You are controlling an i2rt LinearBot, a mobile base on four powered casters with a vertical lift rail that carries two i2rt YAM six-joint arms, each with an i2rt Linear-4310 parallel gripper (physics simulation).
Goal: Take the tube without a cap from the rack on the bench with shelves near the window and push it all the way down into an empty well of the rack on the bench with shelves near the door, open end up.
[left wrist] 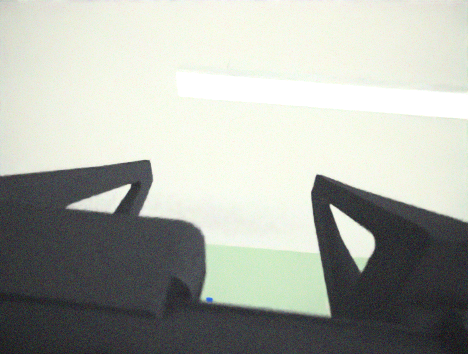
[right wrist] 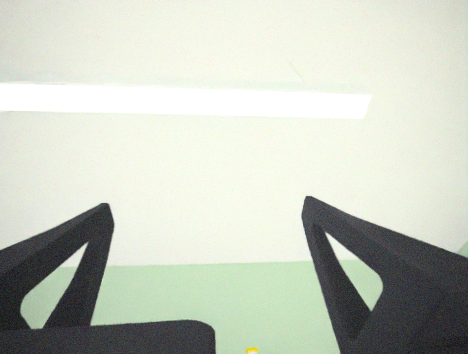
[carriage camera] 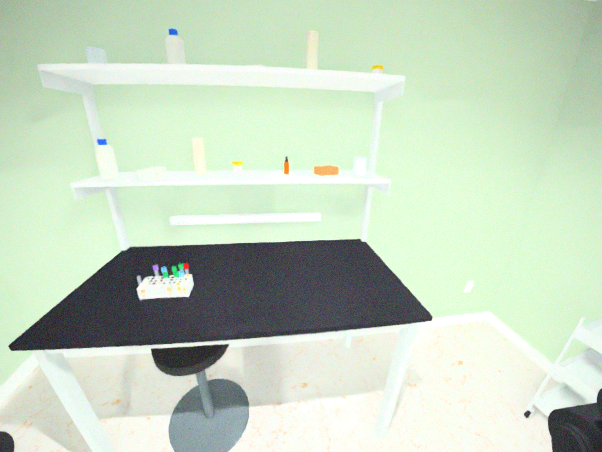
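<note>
A white tube rack (carriage camera: 164, 288) stands on the left part of the black bench top (carriage camera: 280, 295) in the carriage view. It holds several tubes with purple, blue, green and red caps. A greyish tube with no coloured cap (carriage camera: 139, 280) stands upright at the rack's left end. My left gripper (left wrist: 230, 176) is open and empty, pointing up toward the ceiling. My right gripper (right wrist: 210, 209) is open and empty, also pointing up toward the ceiling. Neither gripper is near the rack. A second bench with a rack does not show.
Two white shelves (carriage camera: 225, 75) (carriage camera: 230, 179) hold bottles and small containers above the bench. A black stool (carriage camera: 190, 361) stands under the bench's front edge. A white cart (carriage camera: 580, 370) stands at the right. A ceiling lamp (left wrist: 320, 95) (right wrist: 200, 101) shows in both wrist views.
</note>
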